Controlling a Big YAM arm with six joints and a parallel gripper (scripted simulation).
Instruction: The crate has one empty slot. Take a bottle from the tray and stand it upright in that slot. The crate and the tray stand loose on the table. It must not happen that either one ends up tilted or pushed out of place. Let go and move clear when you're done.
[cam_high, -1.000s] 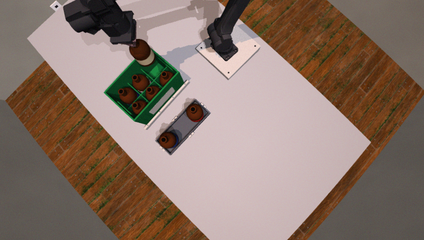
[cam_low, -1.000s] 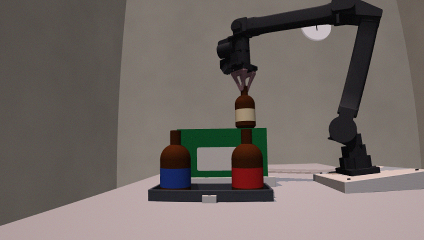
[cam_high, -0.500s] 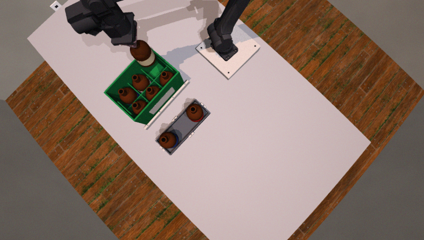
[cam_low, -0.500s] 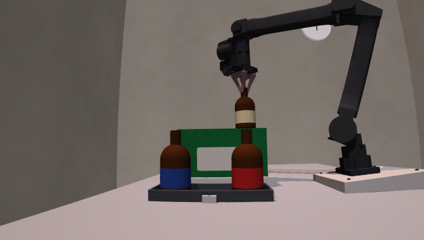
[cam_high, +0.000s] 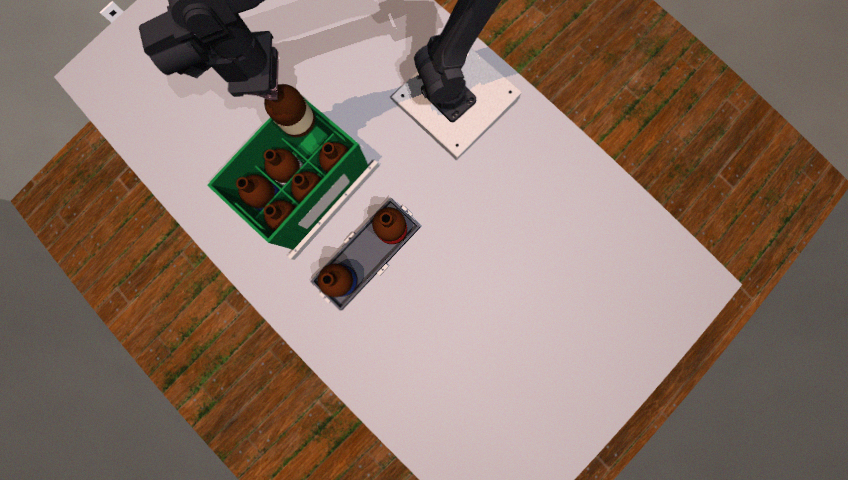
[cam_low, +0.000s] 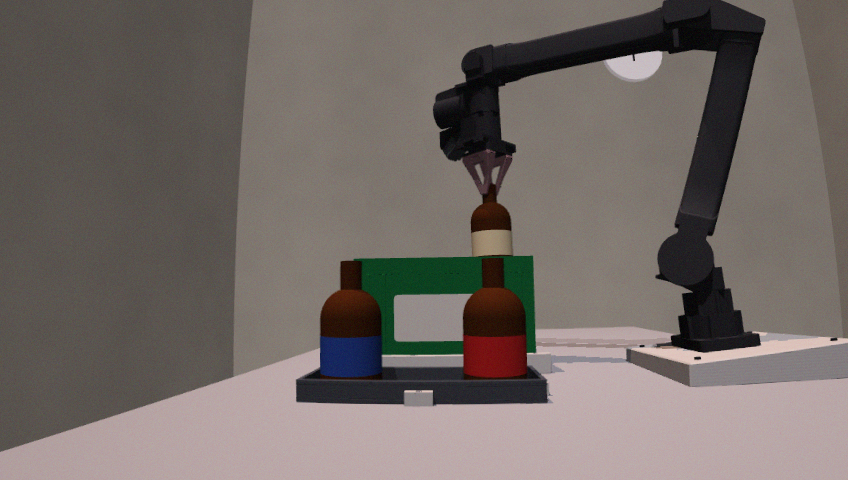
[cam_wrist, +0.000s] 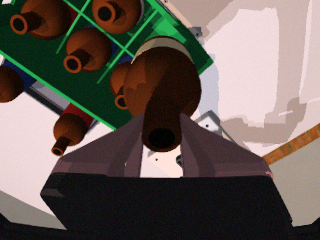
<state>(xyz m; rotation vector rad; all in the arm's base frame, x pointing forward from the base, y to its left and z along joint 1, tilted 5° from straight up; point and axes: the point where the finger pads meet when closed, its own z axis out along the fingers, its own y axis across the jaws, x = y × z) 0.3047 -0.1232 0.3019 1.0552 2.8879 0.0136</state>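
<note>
Now: hand 8 cm short of the green crate, 5 cm to the right of it and 22 cm above it. Round my hand: dark tray 8 cm ahead, 28 cm to the left, 30 cm below.
</note>
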